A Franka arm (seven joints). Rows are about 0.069 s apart.
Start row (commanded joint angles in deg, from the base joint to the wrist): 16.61, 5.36, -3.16, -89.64, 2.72, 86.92, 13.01
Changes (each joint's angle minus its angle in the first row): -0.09, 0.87, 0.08, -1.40, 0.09, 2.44, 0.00; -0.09, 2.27, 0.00, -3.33, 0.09, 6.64, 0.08; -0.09, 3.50, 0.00, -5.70, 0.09, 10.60, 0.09; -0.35, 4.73, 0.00, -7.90, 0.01, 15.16, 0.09; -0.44, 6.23, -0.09, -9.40, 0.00, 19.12, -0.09; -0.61, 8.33, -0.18, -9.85, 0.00, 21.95, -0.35
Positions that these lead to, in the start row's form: 16.52, 6.23, -3.08, -91.04, 2.81, 89.36, 13.01; 16.52, 7.63, -3.16, -92.97, 2.81, 93.56, 13.09; 16.52, 8.86, -3.16, -95.34, 2.81, 97.52, 13.10; 16.26, 10.09, -3.16, -97.54, 2.73, 102.08, 13.10; 16.17, 11.59, -3.25, -99.04, 2.72, 106.04, 12.92; 16.00, 13.69, -3.34, -99.49, 2.72, 108.87, 12.66
